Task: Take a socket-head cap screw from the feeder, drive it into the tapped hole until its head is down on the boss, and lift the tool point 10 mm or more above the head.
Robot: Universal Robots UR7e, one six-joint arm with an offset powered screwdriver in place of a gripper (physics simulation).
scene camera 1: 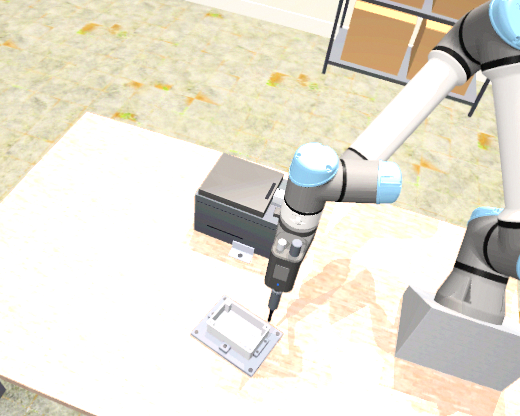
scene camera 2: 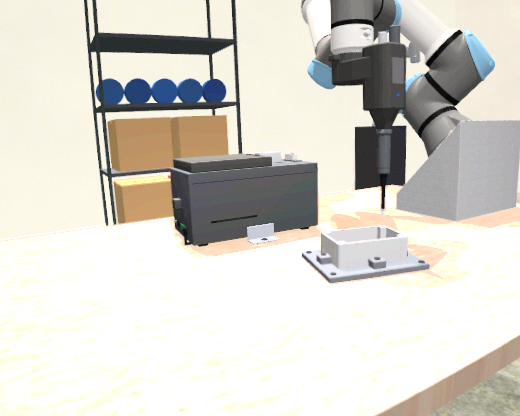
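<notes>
The screwdriver [scene camera 1: 270,318] [scene camera 2: 383,209] points down, its thin black bit above the table. A small pale piece, seemingly the cap screw [scene camera 2: 383,212], shows at the bit's tip in scene camera 2; it is too small to make out in scene camera 1. The tip hangs near the back right of the light grey open housing [scene camera 1: 231,341] [scene camera 2: 362,252], apart from it. The housing sits on a flat base plate [scene camera 1: 237,362] [scene camera 2: 350,274] with small bosses, one being the front boss [scene camera 1: 225,346] [scene camera 2: 377,262]. The dark feeder [scene camera 1: 235,221] [scene camera 2: 250,205] stands behind. Which boss has the tapped hole is unclear.
A small angled bracket [scene camera 1: 242,252] [scene camera 2: 262,234] sits before the feeder. The grey wedge-shaped robot stand [scene camera 1: 455,340] [scene camera 2: 480,170] is at the right. A shelf rack [scene camera 1: 367,71] [scene camera 2: 165,42] stands in the background.
</notes>
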